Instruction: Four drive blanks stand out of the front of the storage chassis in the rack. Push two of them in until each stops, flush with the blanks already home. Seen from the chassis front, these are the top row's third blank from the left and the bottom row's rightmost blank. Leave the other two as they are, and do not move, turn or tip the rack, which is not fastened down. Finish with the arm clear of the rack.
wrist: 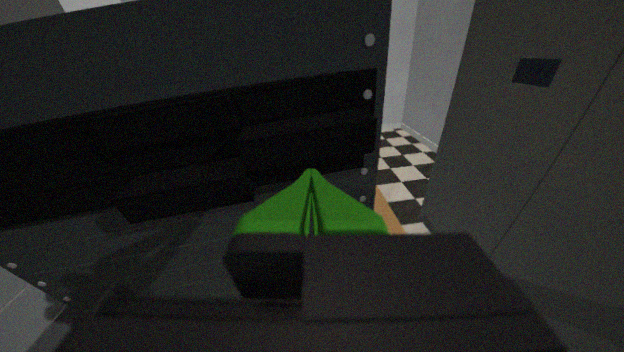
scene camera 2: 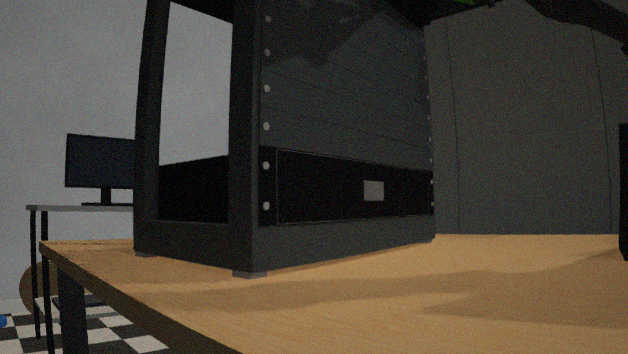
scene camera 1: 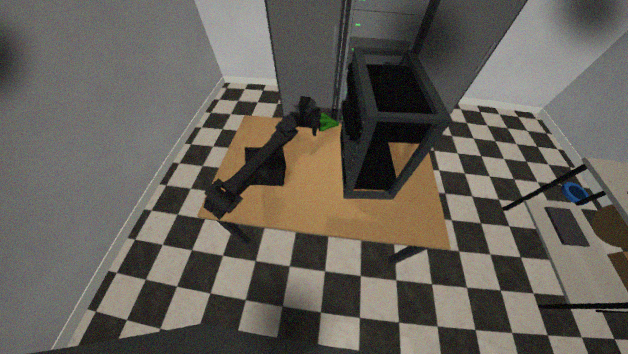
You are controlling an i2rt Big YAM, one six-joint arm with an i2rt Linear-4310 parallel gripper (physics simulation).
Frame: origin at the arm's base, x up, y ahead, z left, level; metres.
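Seen in the pictures: gripper, fingertip midpoint: (wrist: 311,176) (scene camera 1: 338,124); arm's base at its link origin: (scene camera 1: 262,168).
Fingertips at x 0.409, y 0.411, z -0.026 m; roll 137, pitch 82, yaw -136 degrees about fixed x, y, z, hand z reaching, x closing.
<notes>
Offsets run from my fingertips to a thing's middle. "spot": to the spot under its first point. Level surfaces: height alone.
The dark rack (scene camera 1: 407,118) (scene camera 2: 244,150) stands upright on the wooden table. In the wrist view the storage chassis {spot: dz +0.200, dx +0.040, dy +0.048 m} (wrist: 60,140) is a near-black band across its front. A dark blank {dz +0.000, dx +0.011, dy +0.085 m} (wrist: 310,147) juts out at its lower right, and another dark blank {dz +0.110, dx -0.018, dy +0.079 m} (wrist: 190,194) juts out lower, further left. The upper row is too dark to tell blank from blank. My gripper (scene camera 1: 339,123) (wrist: 311,176) is shut and empty, its green fingertips pointing at the chassis front near the right-hand blank's lower edge. Whether they touch is unclear. The chassis front is hardly visible in scene camera 2.
The wooden table {dx -0.492 m} (scene camera 1: 300,210) (scene camera 2: 500,310) carries the rack and the arm's base (scene camera 1: 272,167). A tall grey cabinet (scene camera 1: 307,60) (wrist: 540,165) stands close behind, on the gripper's right in the wrist view. A black unit (scene camera 2: 325,187) with a grey label sits low in the rack.
</notes>
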